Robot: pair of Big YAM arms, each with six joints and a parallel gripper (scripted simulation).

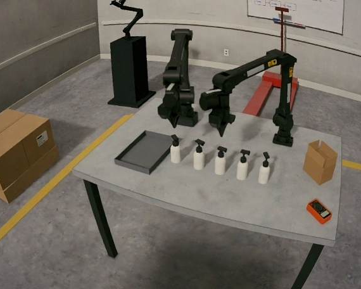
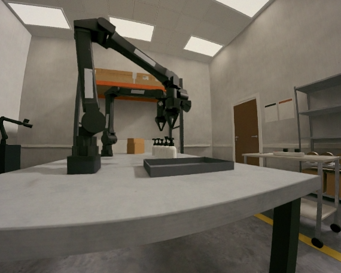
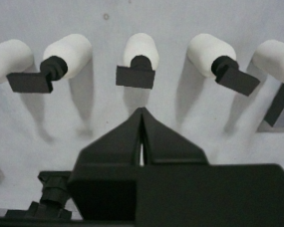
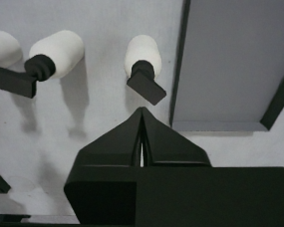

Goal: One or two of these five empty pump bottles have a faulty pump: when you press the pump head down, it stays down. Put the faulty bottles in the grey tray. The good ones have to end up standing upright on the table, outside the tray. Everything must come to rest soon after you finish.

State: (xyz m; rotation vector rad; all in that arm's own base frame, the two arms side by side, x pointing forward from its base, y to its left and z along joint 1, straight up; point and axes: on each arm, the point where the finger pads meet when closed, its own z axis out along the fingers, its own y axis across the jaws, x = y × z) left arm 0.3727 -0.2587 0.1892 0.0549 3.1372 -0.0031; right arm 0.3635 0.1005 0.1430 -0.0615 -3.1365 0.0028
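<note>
The grey tray lies 170 mm below my right hand and 160 mm to the right of it. From my right hand the other things lie so: orange multimeter 750 mm to the left, 180 mm ahead, 170 mm below.
</note>
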